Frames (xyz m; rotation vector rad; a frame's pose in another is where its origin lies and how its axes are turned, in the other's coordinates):
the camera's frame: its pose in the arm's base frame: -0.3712 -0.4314 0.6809 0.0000 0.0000 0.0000
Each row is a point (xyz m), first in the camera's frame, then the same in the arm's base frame.
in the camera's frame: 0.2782 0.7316 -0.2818
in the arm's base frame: -0.0930 0.3002 0.3991
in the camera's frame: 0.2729 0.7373 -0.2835
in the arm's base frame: -0.0983 0.3059 0.3974
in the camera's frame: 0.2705 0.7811 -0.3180
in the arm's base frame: -0.1007 0.3497 0.3629
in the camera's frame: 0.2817 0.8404 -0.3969
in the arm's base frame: -0.0895 0.4090 0.2840
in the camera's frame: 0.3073 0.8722 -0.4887
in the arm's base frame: -0.0639 0.4408 0.1922
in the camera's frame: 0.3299 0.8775 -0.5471
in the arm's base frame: -0.0413 0.4461 0.1338
